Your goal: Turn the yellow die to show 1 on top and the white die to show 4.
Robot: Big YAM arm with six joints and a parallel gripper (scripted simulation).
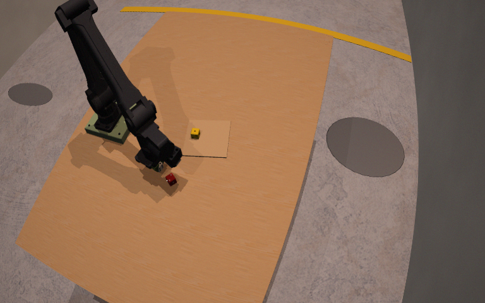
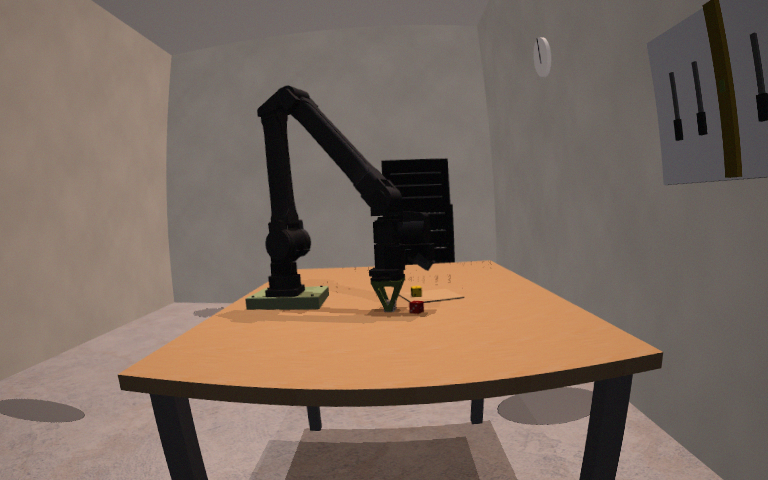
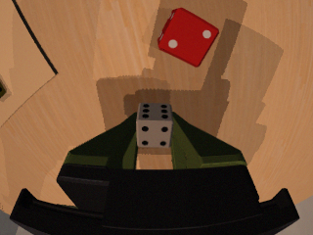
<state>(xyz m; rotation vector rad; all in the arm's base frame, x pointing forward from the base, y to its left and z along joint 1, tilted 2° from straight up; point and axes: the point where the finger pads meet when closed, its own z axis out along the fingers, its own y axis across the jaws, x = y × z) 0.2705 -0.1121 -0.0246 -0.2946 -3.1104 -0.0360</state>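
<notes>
My gripper is now 150 mm to the right of the tan mat, 110 mm short of it and 10 mm above it. Round my hand: yellow die 150 mm to the left, 70 mm ahead, 10 mm above; then red die 60 mm ahead, 30 mm to the right; then white die right at my hand.
</notes>
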